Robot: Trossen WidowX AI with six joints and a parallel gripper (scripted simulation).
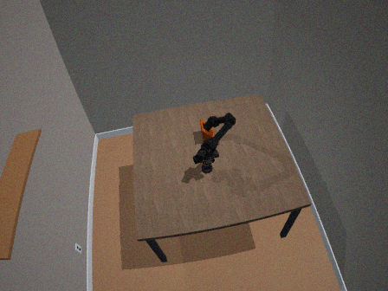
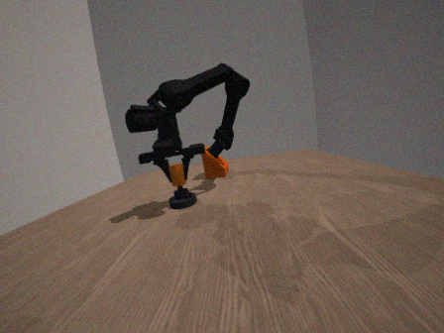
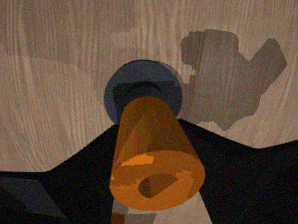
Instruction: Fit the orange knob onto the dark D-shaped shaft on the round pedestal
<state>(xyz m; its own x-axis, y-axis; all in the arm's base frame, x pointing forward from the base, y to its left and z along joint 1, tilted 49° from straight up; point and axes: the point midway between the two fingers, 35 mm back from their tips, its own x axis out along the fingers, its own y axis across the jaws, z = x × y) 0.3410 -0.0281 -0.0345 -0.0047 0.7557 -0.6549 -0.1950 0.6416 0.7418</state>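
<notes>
Right now the orange knob is 20 mm above my gripper tip. Also, from my gripper tip: dark round pedestal: 40 mm below.
</notes>
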